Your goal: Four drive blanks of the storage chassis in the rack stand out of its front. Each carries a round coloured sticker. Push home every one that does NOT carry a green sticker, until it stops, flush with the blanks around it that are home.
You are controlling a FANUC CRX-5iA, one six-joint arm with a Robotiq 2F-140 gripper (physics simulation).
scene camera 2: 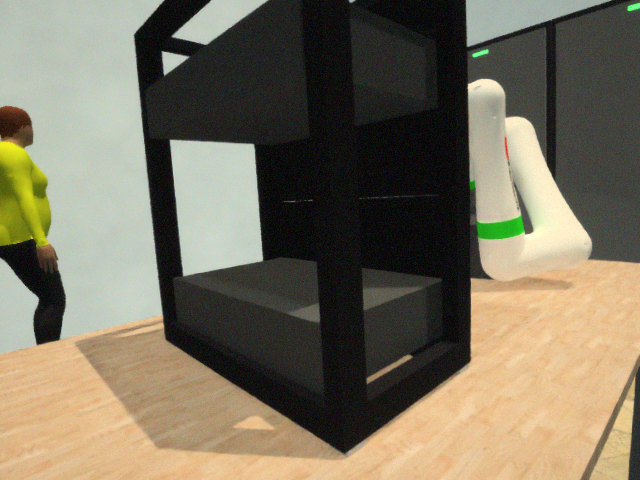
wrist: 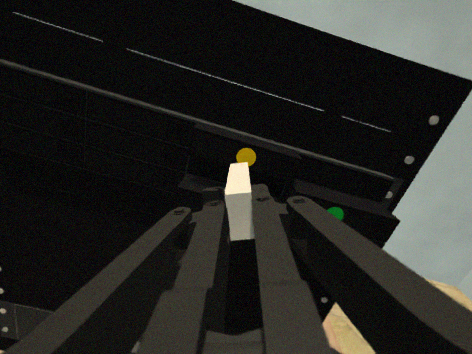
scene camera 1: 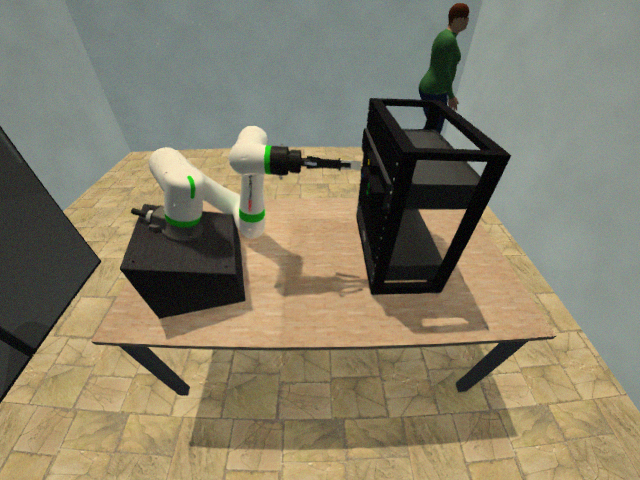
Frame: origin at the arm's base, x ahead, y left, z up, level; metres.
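Seen in the pictures: gripper, between the fingertips: [wrist: 240, 179] [scene camera 1: 360, 165]; arm's base, origin of its link: [scene camera 1: 182, 229].
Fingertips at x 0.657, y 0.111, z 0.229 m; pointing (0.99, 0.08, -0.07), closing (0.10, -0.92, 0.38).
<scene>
Pixels of each thing's top centre, then the offset from my fingertips to it. "*": a spot on its surface instead. Level surfaces: height alone.
- yellow sticker, a spot on its surface: [wrist: 246, 156] [scene camera 1: 368, 162] * dx +0.026, dy +0.001, dz +0.014 m
- dark blank, centre of its top: [wrist: 247, 132] [scene camera 1: 387, 158] dx +0.086, dy +0.008, dz +0.027 m
- green sticker, centre of its top: [wrist: 338, 207] [scene camera 1: 369, 182] dx +0.022, dy -0.098, dz -0.006 m
- wooden table, height of its surface: dz -0.465 m
The black rack [scene camera 1: 393, 232] [scene camera 2: 338, 232] holds the dark storage chassis [wrist: 85, 130]. A yellow sticker [scene camera 1: 369, 162] [wrist: 246, 156] sits on a dark blank [wrist: 212, 152] just beyond my fingertips in the wrist view. A green sticker [scene camera 1: 368, 187] [wrist: 335, 214] is on another blank [wrist: 345, 198], lower right in that view, which stands out. How far the yellow-stickered blank stands out is hard to tell. Stickers on the other two are not discernible. My gripper [scene camera 1: 353, 164] [wrist: 240, 179] is shut and empty, its pale tips in front of the chassis; contact cannot be told. The rack hides it in scene camera 2.
The rack stands on the wooden table [scene camera 1: 310, 320] [scene camera 2: 542, 361], with dark units [scene camera 1: 442, 178] [scene camera 2: 248, 294] behind its front. A thin ledge [wrist: 150, 106] runs above the blanks. The arm's black pedestal [scene camera 1: 201, 286] is at the left. A person [scene camera 1: 442, 64] [scene camera 2: 23, 191] is behind the table.
</scene>
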